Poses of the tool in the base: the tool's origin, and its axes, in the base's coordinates. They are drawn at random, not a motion.
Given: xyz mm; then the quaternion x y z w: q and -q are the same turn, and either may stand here.
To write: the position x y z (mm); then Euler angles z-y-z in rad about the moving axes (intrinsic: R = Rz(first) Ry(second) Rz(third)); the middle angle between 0 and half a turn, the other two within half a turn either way. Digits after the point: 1 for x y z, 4 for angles.
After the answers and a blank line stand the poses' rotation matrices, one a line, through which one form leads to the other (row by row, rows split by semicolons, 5 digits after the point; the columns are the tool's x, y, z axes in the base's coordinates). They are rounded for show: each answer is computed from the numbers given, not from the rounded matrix.
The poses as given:
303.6 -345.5 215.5 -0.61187 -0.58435 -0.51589 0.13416
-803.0 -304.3 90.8 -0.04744 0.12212 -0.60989 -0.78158
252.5 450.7 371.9 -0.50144 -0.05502 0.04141 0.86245
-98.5 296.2 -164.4 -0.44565 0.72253 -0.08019 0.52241
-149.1 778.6 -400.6 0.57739 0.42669 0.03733 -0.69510
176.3 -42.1 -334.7 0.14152 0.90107 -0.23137 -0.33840
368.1 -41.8 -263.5 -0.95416 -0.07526 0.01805 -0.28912
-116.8 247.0 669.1 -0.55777 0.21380 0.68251 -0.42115
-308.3 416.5 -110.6 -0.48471 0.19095 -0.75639 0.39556
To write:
303.6 -345.5 215.5 1.0168 2.0172 2.6336
-803.0 -304.3 90.8 -2.1084 0.2628 -2.8495
252.5 450.7 371.9 1.7281 1.0575 -1.6321
-98.5 296.2 -164.4 0.4004 2.0279 -0.7050
-149.1 778.6 -400.6 2.1536 1.6017 -2.2609
176.3 -42.1 -334.7 -2.6977 2.2968 -2.3861
368.1 -41.8 -263.5 -1.5544 2.5538 1.4297
-116.8 247.0 669.1 -2.9548 1.2804 0.9189
-308.3 416.5 -110.6 0.1066 1.0960 -2.2845

-0.21523 0.85352 0.47453; 0.57667 -0.28107 0.76710; 0.78811 0.43875 -0.43171
0.22624 -0.96495 -0.13303; 0.94177 0.25156 -0.22312; 0.24876 -0.07480 0.96567
0.99052 -0.01625 -0.13643; 0.12661 0.49369 0.86037; 0.05337 -0.86949 0.49106
-0.05696 -0.56021 0.82639; -0.72778 0.58993 0.34975; -0.68344 -0.58151 -0.44131
0.63308 0.54463 -0.55008; 0.44084 0.33046 0.83454; 0.63629 -0.77083 -0.03089
-0.73092 0.09845 -0.67533; 0.41163 0.85288 -0.32118; 0.54436 -0.51274 -0.66391
0.98802 0.15406 0.00907; 0.13318 -0.82149 -0.55445; -0.07796 0.54902 -0.83217
-0.02306 0.33637 -0.94145; -0.81338 -0.55385 -0.17797; -0.58128 0.76165 0.28637
-0.21718 0.41328 0.88432; -0.78351 -0.61414 0.09460; 0.58220 -0.67233 0.45719

